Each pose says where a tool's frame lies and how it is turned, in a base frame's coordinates. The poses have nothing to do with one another.
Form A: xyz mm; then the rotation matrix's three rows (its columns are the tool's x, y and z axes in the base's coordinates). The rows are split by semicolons.
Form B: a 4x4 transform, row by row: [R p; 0 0 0 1], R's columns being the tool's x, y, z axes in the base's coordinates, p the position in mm. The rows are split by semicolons. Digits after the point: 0 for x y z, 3 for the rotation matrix.
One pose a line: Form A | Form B
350 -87 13; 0.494 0.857 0.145; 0.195 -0.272 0.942; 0.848 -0.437 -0.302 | 0.494 0.857 0.145 350; 0.195 -0.272 0.942 -87; 0.848 -0.437 -0.302 13; 0 0 0 1
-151 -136 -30; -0.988 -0.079 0.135; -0.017 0.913 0.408; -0.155 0.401 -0.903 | -0.988 -0.079 0.135 -151; -0.017 0.913 0.408 -136; -0.155 0.401 -0.903 -30; 0 0 0 1
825 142 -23; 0.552 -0.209 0.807; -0.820 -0.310 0.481; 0.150 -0.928 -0.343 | 0.552 -0.209 0.807 825; -0.820 -0.310 0.481 142; 0.150 -0.928 -0.343 -23; 0 0 0 1
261 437 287; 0.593 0.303 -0.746; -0.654 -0.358 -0.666; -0.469 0.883 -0.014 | 0.593 0.303 -0.746 261; -0.654 -0.358 -0.666 437; -0.469 0.883 -0.014 287; 0 0 0 1
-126 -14 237; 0.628 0.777 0.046; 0.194 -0.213 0.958; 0.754 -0.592 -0.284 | 0.628 0.777 0.046 -126; 0.194 -0.213 0.958 -14; 0.754 -0.592 -0.284 237; 0 0 0 1
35 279 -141; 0.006 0.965 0.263; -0.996 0.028 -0.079; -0.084 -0.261 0.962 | 0.006 0.965 0.263 35; -0.996 0.028 -0.079 279; -0.084 -0.261 0.962 -141; 0 0 0 1
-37 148 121; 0.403 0.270 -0.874; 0.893 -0.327 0.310; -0.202 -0.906 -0.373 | 0.403 0.270 -0.874 -37; 0.893 -0.327 0.310 148; -0.202 -0.906 -0.373 121; 0 0 0 1
